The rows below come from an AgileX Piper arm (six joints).
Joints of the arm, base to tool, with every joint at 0 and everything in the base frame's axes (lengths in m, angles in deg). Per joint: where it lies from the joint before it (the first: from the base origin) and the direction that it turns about. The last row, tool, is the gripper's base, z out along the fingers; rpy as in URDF.
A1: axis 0 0 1 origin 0.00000 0.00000 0.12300
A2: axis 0 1 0 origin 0.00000 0.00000 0.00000
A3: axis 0 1 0 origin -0.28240 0.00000 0.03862
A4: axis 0.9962 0 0.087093 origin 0.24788 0.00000 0.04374
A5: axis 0 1 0 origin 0.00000 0.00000 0.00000
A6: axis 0.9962 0 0.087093 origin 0.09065 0.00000 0.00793
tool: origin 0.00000 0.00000 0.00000 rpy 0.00 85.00 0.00
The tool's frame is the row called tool.
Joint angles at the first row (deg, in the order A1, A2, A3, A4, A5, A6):
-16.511, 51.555, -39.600, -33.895, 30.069, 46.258
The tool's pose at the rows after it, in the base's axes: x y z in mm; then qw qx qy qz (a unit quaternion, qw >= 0):
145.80 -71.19 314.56 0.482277 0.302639 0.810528 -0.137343
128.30 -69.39 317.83 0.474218 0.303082 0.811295 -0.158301
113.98 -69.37 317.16 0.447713 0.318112 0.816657 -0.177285
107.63 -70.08 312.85 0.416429 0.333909 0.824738 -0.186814
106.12 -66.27 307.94 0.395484 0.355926 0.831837 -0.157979
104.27 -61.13 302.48 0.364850 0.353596 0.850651 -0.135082
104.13 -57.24 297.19 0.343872 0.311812 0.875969 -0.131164
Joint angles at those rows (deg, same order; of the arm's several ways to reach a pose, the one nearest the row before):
-16.510, 46.618, -37.754, -33.761, 32.034, 44.299
-16.510, 42.789, -37.377, -33.762, 36.486, 41.949
-16.511, 40.487, -37.378, -33.761, 42.429, 40.832
-16.507, 40.176, -37.299, -33.446, 46.886, 40.579
-16.508, 40.176, -37.297, -28.998, 49.183, 40.343
-16.511, 40.176, -37.297, -23.842, 51.980, 36.557
-16.507, 40.175, -36.748, -20.437, 52.759, 29.381

